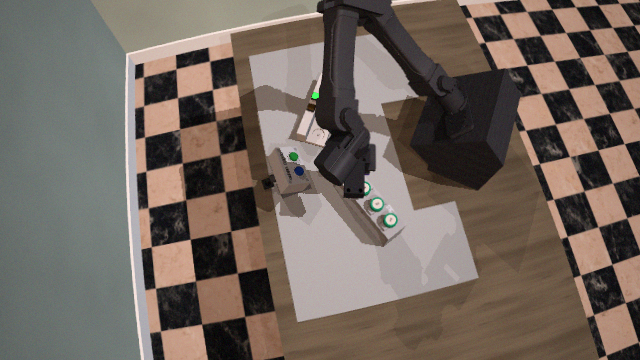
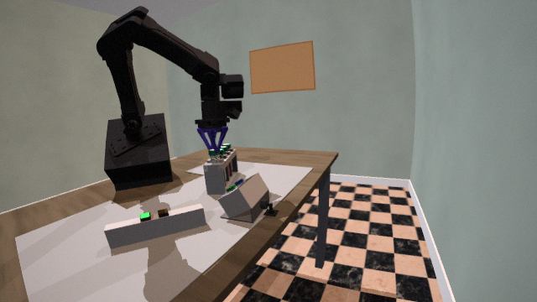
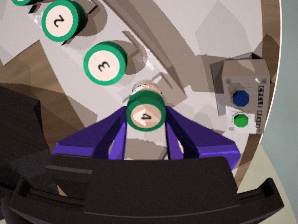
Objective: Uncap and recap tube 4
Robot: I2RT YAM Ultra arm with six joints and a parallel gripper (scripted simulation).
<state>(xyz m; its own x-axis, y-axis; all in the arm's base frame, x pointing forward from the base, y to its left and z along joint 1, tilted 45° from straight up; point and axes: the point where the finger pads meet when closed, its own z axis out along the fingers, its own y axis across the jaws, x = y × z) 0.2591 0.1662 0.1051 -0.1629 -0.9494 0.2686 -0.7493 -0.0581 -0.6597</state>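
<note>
Now: the cap 3 40 mm to the left of my hand, 20 mm below it and 20 mm behind it. The rest, counted from my hand: cap 2: 90 mm to the left, 50 mm behind, 20 mm below; then green ready key: 140 mm ahead, 90 mm to the right, 70 mm below; then blue cycle key: 130 mm ahead, 70 mm below, 50 mm to the right.
</note>
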